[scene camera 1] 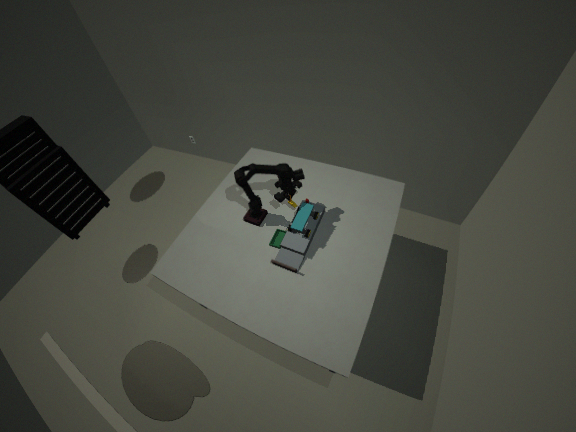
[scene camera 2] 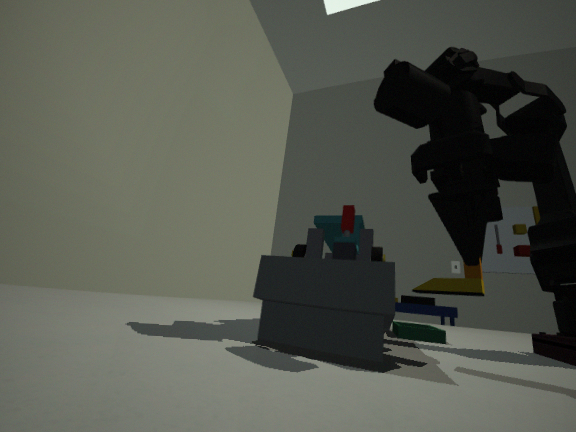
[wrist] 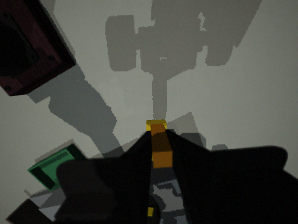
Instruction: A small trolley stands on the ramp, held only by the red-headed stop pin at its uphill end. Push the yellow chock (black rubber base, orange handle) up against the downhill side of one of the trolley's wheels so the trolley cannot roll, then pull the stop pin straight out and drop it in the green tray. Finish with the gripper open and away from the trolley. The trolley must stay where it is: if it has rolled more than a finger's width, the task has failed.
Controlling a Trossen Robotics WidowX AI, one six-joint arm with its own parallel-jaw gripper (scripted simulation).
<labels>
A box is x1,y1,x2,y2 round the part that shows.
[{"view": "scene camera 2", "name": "my gripper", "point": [473,266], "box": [411,122,557,265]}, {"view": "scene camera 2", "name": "yellow chock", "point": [472,285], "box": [412,258,484,295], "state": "held by my gripper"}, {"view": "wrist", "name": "my gripper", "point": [157,134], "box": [52,130,297,223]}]
</labels>
